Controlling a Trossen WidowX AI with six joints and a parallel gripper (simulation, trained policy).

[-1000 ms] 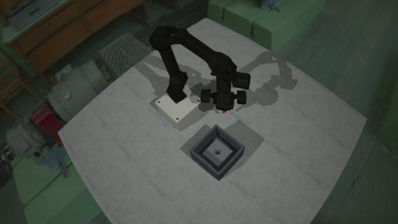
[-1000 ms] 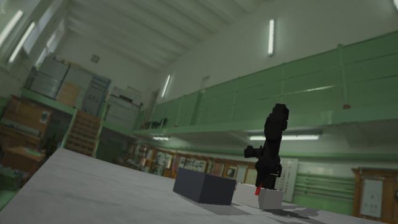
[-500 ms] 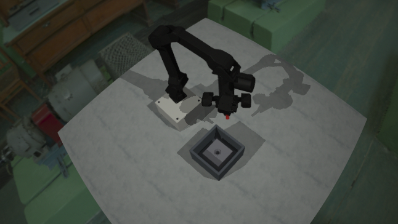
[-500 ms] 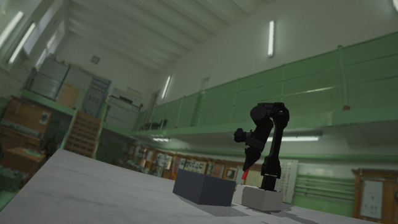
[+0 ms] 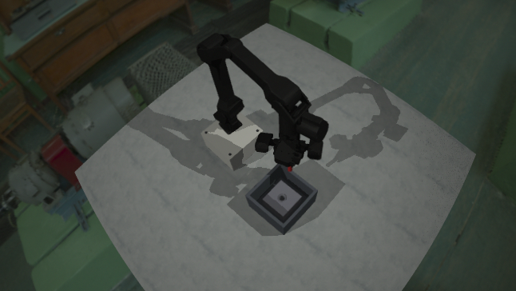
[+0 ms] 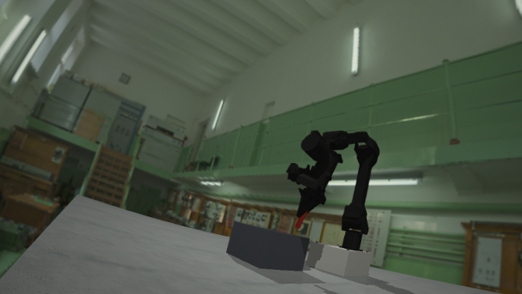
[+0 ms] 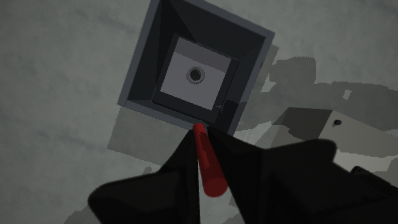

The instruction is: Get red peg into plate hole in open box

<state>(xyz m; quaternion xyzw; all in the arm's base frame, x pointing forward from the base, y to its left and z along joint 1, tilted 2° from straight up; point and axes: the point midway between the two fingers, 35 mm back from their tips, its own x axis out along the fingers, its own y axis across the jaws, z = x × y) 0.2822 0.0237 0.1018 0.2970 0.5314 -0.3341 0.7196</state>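
My gripper tip is 120 mm above the dark box, 60 mm to the left of it and 30 mm short of it. From my gripper tip the other things lie so: red peg (10 mm to the left, 10 mm behind, 10 mm above).
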